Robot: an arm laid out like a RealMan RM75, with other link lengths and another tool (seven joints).
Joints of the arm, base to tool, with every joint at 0 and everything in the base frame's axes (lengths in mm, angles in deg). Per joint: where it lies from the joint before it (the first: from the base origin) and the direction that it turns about. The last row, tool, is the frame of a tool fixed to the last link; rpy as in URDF.
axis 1: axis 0 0 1 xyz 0 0 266.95
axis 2: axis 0 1 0 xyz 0 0 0
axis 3: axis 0 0 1 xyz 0 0 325.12
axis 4: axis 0 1 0 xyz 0 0 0
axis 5: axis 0 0 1 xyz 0 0 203.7
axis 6: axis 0 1 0 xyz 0 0 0
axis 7: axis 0 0 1 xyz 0 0 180
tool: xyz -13 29 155 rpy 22.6 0 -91.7
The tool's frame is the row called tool.
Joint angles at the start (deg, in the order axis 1, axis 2, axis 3, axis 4, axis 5, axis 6, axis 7):
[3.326, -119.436, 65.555, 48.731, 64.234, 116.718, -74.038]
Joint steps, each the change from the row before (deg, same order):
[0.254, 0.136, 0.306, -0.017, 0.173, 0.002, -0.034]
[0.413, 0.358, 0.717, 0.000, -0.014, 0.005, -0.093]
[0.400, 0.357, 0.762, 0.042, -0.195, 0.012, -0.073]
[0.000, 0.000, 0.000, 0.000, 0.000, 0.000, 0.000]
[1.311, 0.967, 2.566, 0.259, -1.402, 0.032, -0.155]
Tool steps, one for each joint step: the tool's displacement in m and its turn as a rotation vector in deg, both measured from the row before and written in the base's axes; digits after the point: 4 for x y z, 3 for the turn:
[-0.0013, -0.0021, -0.0013, -0.444, 0.212, 0.119]
[-0.0019, -0.0037, -0.0012, -0.720, 0.276, 0.096]
[-0.0014, -0.0035, -0.0005, -0.592, 0.174, 0.029]
[0.0000, 0.0000, 0.0000, 0.000, 0.000, 0.000]
[-0.0018, -0.0102, 0.0010, -1.300, -0.083, 0.018]

